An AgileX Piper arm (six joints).
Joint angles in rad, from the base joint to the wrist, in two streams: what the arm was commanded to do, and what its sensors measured. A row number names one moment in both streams.
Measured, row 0:
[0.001 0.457 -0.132 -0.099 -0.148 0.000]
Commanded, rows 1 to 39:
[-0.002 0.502 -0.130 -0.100 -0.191 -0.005]
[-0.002 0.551 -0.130 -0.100 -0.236 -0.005]
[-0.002 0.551 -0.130 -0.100 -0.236 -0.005]
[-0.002 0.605 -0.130 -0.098 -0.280 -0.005]
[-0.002 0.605 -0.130 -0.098 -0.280 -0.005]
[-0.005 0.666 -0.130 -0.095 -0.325 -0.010]
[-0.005 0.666 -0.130 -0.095 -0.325 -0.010]
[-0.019 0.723 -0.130 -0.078 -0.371 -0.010]
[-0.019 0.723 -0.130 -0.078 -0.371 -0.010]
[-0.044 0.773 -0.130 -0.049 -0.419 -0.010]
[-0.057 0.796 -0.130 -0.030 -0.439 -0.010]
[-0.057 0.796 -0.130 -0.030 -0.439 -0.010]
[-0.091 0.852 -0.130 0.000 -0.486 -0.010]
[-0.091 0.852 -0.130 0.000 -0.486 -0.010]
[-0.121 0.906 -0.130 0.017 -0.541 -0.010]
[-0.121 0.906 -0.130 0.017 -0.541 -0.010]
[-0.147 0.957 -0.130 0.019 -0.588 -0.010]
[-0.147 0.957 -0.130 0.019 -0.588 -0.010]
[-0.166 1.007 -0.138 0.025 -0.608 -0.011]
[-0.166 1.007 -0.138 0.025 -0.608 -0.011]
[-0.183 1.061 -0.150 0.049 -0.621 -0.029]
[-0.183 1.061 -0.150 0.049 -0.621 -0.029]
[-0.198 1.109 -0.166 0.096 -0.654 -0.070]
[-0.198 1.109 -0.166 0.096 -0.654 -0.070]
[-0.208 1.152 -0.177 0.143 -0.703 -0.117]
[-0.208 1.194 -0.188 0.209 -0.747 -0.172]
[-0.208 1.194 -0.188 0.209 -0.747 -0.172]
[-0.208 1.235 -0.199 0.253 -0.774 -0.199]
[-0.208 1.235 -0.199 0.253 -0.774 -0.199]
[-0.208 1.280 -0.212 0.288 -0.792 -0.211]
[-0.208 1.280 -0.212 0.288 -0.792 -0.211]
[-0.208 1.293 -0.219 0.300 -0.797 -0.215]
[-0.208 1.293 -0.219 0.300 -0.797 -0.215]
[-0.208 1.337 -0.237 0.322 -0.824 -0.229]
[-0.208 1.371 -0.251 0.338 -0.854 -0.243]
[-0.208 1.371 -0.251 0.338 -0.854 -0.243]
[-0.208 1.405 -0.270 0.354 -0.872 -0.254]
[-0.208 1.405 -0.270 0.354 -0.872 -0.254]
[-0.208 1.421 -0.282 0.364 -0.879 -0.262]
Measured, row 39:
[-0.204 1.404 -0.261 0.348 -0.845 -0.242]
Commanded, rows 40 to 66:
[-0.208 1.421 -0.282 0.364 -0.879 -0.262]
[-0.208 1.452 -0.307 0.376 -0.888 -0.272]
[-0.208 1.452 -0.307 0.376 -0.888 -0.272]
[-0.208 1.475 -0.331 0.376 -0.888 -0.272]
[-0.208 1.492 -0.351 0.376 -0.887 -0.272]
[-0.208 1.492 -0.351 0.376 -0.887 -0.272]
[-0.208 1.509 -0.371 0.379 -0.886 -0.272]
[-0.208 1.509 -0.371 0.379 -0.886 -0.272]
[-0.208 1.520 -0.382 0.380 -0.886 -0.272]
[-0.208 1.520 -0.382 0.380 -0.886 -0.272]
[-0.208 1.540 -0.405 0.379 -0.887 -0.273]
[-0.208 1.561 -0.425 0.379 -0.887 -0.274]
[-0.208 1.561 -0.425 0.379 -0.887 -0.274]
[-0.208 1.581 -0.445 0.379 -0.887 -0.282]
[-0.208 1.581 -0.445 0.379 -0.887 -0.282]
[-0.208 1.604 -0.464 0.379 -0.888 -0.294]
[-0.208 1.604 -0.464 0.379 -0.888 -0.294]
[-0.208 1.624 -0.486 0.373 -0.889 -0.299]
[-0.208 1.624 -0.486 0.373 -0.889 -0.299]
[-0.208 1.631 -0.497 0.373 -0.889 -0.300]
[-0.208 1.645 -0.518 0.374 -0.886 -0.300]
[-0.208 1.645 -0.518 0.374 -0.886 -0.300]
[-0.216 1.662 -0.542 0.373 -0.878 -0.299]
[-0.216 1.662 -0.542 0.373 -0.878 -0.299]
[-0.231 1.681 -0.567 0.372 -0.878 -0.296]
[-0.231 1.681 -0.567 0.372 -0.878 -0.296]
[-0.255 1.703 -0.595 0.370 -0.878 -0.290]
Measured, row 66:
[-0.227 1.681 -0.556 0.375 -0.867 -0.292]
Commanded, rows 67 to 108:
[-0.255 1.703 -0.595 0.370 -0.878 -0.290]
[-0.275 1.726 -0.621 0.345 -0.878 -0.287]
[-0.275 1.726 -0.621 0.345 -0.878 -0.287]
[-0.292 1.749 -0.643 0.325 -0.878 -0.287]
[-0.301 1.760 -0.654 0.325 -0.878 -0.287]
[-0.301 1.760 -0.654 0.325 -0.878 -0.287]
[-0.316 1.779 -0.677 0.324 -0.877 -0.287]
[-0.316 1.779 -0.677 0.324 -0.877 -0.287]
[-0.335 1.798 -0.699 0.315 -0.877 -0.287]
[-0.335 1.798 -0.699 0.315 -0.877 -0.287]
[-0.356 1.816 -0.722 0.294 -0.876 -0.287]
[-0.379 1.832 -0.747 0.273 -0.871 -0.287]
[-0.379 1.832 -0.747 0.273 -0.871 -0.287]
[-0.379 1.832 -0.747 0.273 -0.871 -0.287]
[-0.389 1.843 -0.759 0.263 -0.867 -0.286]
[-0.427 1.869 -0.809 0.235 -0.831 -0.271]
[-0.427 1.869 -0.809 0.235 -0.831 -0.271]
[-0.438 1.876 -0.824 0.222 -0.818 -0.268]
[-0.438 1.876 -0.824 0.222 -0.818 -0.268]
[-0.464 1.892 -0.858 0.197 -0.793 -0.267]
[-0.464 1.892 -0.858 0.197 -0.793 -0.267]
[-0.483 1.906 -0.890 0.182 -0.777 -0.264]
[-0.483 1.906 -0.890 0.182 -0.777 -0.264]
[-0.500 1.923 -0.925 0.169 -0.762 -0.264]
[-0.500 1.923 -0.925 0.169 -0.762 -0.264]
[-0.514 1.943 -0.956 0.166 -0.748 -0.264]
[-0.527 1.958 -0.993 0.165 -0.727 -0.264]
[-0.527 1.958 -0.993 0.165 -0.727 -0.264]
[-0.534 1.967 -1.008 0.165 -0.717 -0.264]
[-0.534 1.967 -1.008 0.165 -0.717 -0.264]
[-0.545 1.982 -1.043 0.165 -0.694 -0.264]
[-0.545 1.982 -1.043 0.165 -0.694 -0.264]
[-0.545 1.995 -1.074 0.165 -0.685 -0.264]
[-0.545 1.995 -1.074 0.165 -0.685 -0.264]
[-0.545 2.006 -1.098 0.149 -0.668 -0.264]
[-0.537 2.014 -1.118 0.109 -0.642 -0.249]
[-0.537 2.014 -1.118 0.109 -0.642 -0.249]
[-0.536 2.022 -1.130 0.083 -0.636 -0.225]
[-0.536 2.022 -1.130 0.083 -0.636 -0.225]
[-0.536 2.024 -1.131 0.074 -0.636 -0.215]
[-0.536 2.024 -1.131 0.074 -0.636 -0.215]
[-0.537 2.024 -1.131 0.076 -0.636 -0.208]
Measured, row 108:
[-0.570 2.017 -1.097 0.228 -0.635 -0.221]
